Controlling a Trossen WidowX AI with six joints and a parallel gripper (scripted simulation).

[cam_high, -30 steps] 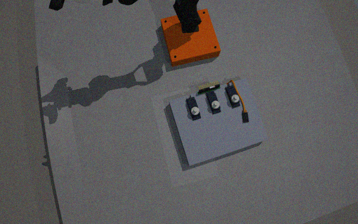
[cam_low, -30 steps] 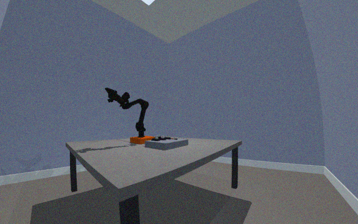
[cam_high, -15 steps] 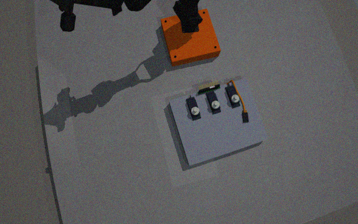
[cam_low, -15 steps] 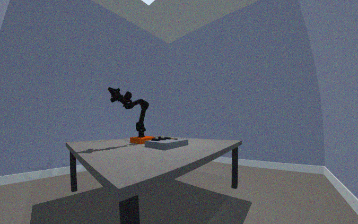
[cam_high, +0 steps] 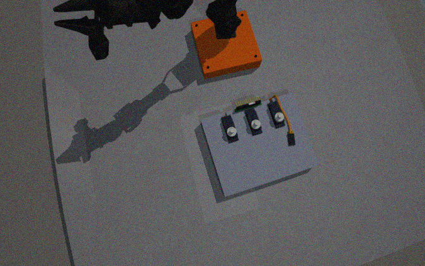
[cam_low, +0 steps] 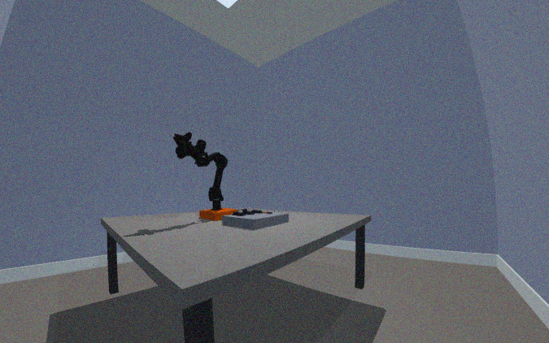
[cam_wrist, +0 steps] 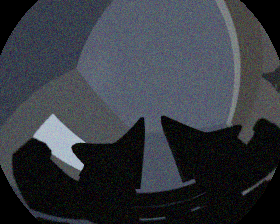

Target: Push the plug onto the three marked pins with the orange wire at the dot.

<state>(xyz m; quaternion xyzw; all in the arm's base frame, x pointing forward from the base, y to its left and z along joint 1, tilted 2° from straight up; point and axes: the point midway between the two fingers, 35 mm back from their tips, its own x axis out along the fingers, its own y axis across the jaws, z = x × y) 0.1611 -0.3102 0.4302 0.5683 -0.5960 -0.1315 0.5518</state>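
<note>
The pin row is 430 mm below my gripper tip, 390 mm to the left of it and 90 mm ahead of it. The rest, counted from my gripper tip: grey printed holder: 460 mm below, 420 mm to the left, 250 mm ahead.
</note>
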